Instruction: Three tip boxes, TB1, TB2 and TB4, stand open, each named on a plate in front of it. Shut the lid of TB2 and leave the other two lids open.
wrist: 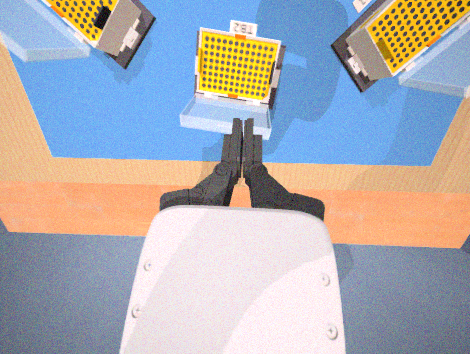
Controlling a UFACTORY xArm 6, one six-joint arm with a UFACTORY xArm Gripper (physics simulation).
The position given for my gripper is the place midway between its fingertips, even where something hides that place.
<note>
I see my gripper [243, 130], a clear lid [212, 113] and a blue mat [91, 107].
</note>
